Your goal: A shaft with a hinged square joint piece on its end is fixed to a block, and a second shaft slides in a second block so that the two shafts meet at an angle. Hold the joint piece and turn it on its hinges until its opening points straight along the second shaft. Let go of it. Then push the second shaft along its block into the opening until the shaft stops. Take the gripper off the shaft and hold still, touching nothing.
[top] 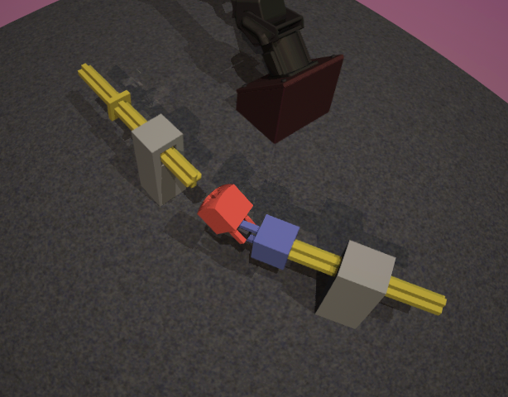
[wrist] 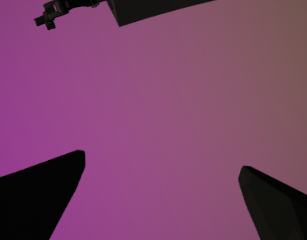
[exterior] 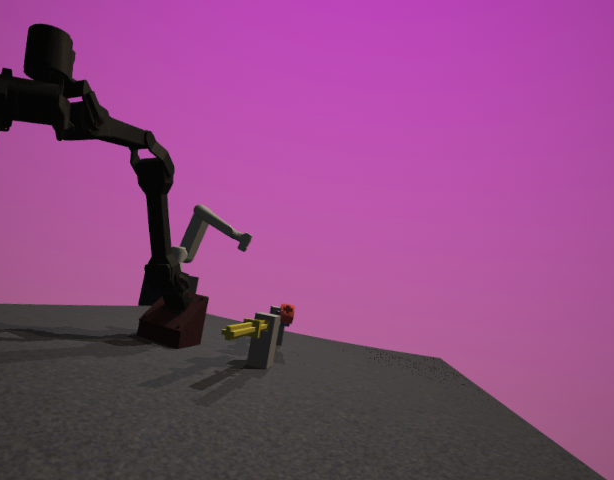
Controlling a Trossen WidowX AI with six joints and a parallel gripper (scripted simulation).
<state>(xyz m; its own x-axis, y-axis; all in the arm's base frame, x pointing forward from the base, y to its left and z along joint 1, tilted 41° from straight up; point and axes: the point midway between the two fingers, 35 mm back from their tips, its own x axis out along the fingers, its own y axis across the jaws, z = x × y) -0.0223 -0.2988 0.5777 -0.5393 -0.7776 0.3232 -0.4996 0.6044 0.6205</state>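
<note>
The red joint piece lies 80 cm to the left of my gripper tip, 29 cm ahead of it and 21 cm below it.
</note>
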